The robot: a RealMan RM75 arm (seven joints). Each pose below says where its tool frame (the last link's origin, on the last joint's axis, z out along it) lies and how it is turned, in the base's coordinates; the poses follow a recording.
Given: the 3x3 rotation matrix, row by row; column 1 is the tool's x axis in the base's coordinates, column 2 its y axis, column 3 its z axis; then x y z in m. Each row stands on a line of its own.
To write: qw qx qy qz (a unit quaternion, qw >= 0); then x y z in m. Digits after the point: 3 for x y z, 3 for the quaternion. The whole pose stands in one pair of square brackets.
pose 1, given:
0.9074 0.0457 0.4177
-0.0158 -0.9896 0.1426
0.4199 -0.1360 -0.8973
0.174 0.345 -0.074
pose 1, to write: [0.072 -0.974 -0.008 -0.215 0.174 0.345 -0.074]
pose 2, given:
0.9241 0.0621 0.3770
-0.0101 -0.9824 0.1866
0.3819 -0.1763 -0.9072
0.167 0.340 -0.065
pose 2, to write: [0.093 -0.976 -0.013 -0.194 0.167 0.340 -0.065]
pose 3, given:
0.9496 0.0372 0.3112
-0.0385 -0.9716 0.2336
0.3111 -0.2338 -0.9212
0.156 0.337 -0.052
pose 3, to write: [0.119 -0.980 0.000 -0.159 0.156 0.337 -0.052]
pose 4, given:
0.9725 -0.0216 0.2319
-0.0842 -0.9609 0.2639
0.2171 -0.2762 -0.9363
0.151 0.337 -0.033
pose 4, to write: [0.137 -0.984 0.027 -0.114 0.151 0.337 -0.033]
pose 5, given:
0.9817 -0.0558 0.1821
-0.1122 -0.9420 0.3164
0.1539 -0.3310 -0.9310
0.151 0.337 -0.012
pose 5, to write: [0.165 -0.982 0.043 -0.086 0.151 0.337 -0.012]
